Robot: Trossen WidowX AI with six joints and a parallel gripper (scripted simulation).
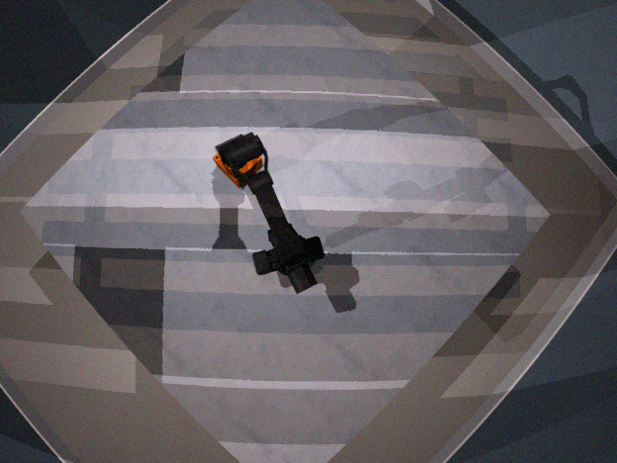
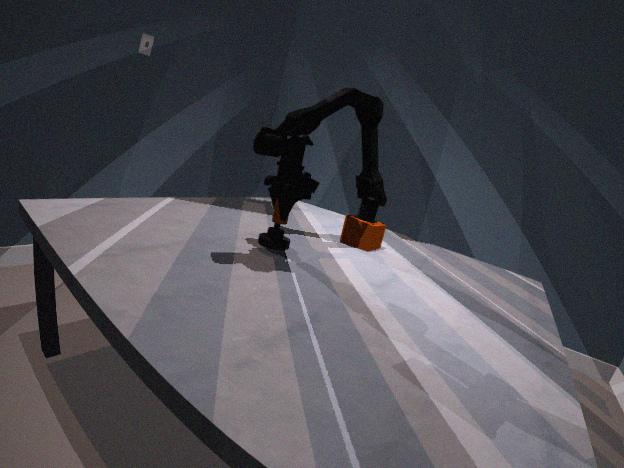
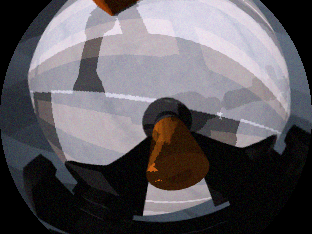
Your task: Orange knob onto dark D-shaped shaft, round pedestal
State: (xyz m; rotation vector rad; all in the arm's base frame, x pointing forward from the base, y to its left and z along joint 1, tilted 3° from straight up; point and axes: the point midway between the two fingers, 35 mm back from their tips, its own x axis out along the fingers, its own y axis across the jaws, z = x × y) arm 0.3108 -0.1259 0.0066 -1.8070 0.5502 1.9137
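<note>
Right now the orange knob is 2 cm above my gripper tip. Also, from my gripper tip: dark round pedestal 4 cm below.
</note>
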